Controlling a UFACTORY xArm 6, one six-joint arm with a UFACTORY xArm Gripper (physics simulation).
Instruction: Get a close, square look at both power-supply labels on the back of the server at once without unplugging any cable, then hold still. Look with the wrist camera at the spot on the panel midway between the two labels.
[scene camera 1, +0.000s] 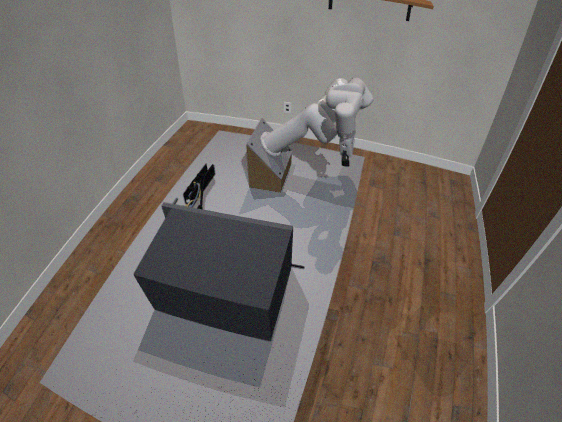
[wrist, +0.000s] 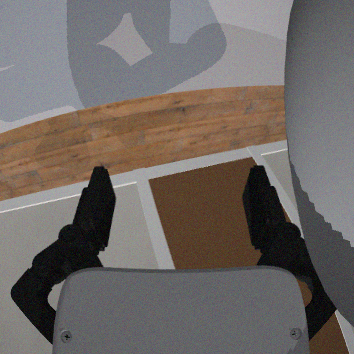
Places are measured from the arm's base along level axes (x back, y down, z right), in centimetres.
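Where they show: gripper, fingertip midpoint: (scene camera 1: 347, 157) (wrist: 178, 181); arm's base, origin of the base link: (scene camera 1: 270, 144).
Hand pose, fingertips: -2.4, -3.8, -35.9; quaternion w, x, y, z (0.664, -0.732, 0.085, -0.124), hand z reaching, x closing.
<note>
Each offset is from my fingertips to the top centre of the thing, as dx, dy, dz. "*": to the spot under its first point. Level surfaces: height alone.
The server {-61.3, -2.1, +29.5} (scene camera 1: 215, 260) is a large dark grey box in the middle of scene camera 1's view. Its panel with the power-supply labels faces away from that camera, so the labels are hidden. The server does not show in the wrist view. My gripper (scene camera 1: 345, 161) (wrist: 178, 181) is open and empty. It hangs in the air beyond the server, up and to the right of it in scene camera 1. The wrist view shows floor, wall and a brown door between and around the fingers.
A black bracket-like object with thin cables {-35.0, -2.1, +52.1} (scene camera 1: 199, 184) stands beyond the server's left end. A thin black rod {* -46.1, +20.6, +6.5} (scene camera 1: 298, 266) sticks out at the server's right. The arm's wedge-shaped base (scene camera 1: 265, 172) stands on the grey mat {dy +21.2} (scene camera 1: 90, 345). A brown door (scene camera 1: 525, 165) (wrist: 205, 215) is at the right.
</note>
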